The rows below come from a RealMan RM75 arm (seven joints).
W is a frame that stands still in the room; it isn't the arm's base.
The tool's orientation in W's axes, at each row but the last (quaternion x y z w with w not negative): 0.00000 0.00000 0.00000 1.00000; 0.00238 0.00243 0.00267 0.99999; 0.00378 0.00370 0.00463 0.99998; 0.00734 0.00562 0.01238 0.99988; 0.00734 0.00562 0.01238 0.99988; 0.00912 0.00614 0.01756 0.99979; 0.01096 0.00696 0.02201 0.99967; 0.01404 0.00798 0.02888 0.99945; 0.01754 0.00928 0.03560 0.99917; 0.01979 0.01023 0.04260 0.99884; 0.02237 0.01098 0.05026 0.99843
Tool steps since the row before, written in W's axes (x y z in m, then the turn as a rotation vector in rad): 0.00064 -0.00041 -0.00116 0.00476 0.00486 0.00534; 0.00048 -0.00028 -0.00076 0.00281 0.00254 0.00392; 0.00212 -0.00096 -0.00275 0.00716 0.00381 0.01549; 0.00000 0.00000 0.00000 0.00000 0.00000 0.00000; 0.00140 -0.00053 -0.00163 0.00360 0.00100 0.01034; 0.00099 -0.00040 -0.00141 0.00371 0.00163 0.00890; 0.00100 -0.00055 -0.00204 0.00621 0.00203 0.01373; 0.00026 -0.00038 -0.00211 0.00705 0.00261 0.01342; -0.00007 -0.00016 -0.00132 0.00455 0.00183 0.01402; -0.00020 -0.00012 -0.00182 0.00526 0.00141 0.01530; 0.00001 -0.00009 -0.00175 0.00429 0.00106 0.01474
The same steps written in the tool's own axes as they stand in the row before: 0.00064 -0.00041 -0.00116 0.00476 0.00486 0.00534; 0.00048 -0.00029 -0.00076 0.00280 0.00254 0.00392; 0.00213 -0.00100 -0.00273 0.00708 0.00386 0.01551; 0.00000 0.00000 0.00000 0.00000 0.00000 0.00000; 0.00140 -0.00059 -0.00161 0.00351 0.00106 0.01036; 0.00099 -0.00046 -0.00139 0.00366 0.00166 0.00892; 0.00100 -0.00064 -0.00201 0.00611 0.00206 0.01377; 0.00027 -0.00045 -0.00209 0.00699 0.00258 0.01346; -0.00006 -0.00020 -0.00131 0.00443 0.00200 0.01404; -0.00018 -0.00018 -0.00182 0.00507 0.00158 0.01535; 0.00004 -0.00017 -0.00174 0.00408 0.00130 0.01478
